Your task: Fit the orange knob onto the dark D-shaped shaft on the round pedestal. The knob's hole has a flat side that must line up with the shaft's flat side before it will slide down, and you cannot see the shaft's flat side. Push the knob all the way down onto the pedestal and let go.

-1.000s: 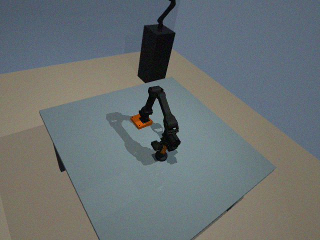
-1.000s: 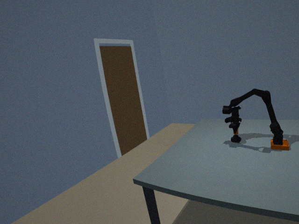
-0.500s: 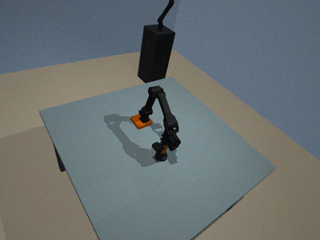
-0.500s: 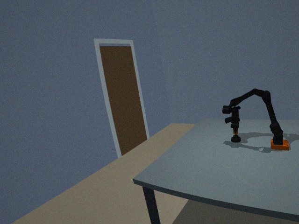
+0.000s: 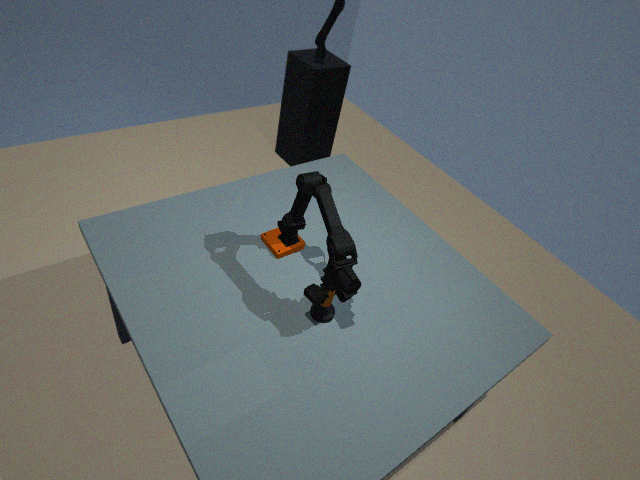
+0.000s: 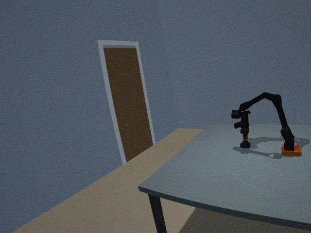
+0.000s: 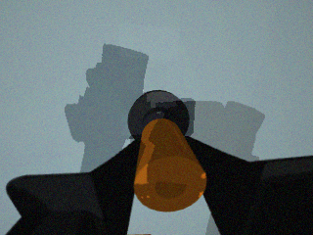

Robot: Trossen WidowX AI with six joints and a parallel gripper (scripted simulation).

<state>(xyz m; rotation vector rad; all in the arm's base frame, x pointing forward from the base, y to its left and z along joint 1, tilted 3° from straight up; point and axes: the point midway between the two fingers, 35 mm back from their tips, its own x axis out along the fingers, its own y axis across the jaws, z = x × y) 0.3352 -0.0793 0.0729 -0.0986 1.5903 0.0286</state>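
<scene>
My gripper tip is now 2 cm below the orange knob. Round my gripper tip: dark round pedestal: 4 cm below.
</scene>
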